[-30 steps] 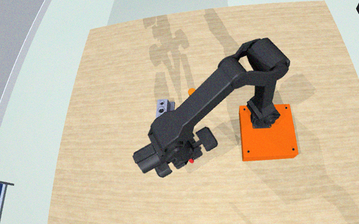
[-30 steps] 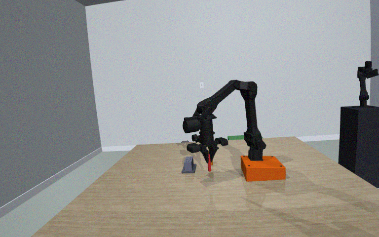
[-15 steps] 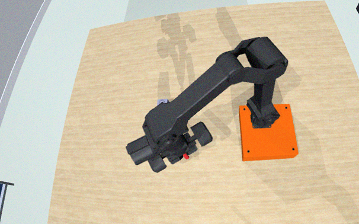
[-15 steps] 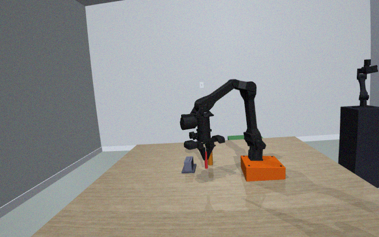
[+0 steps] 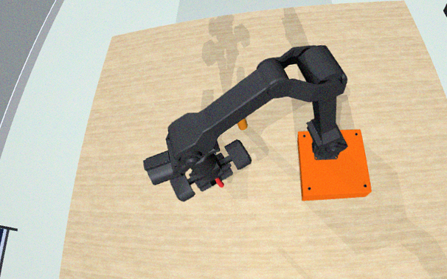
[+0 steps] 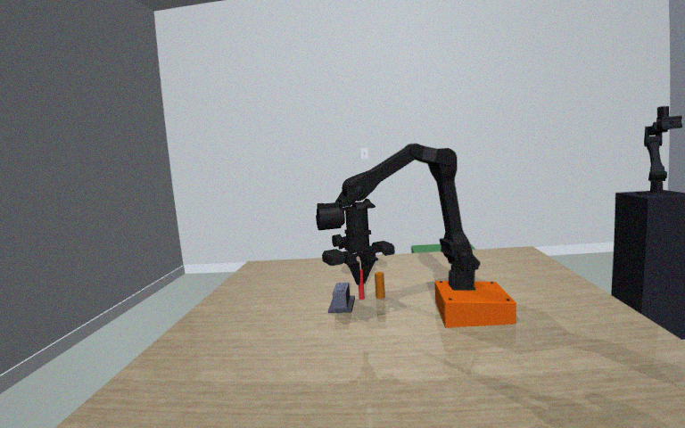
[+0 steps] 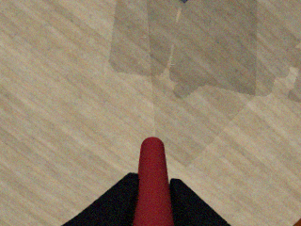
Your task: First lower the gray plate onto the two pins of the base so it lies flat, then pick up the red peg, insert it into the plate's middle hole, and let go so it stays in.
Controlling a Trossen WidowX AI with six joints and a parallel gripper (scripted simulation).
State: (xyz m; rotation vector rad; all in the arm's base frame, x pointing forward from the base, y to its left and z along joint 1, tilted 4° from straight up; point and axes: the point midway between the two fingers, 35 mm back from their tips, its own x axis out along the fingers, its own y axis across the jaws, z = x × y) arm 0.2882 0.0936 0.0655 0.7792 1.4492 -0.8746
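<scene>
Right now my gripper tip is 7 cm short of the gray plate, 15 cm to the left of it and 7 cm above it. From my gripper tip the other things lie so: orange cylinder (5 cm behind, 21 cm to the right, 8 cm below); red peg (right at my gripper tip); gray base (7 cm ahead, 15 cm to the right, 11 cm below).
</scene>
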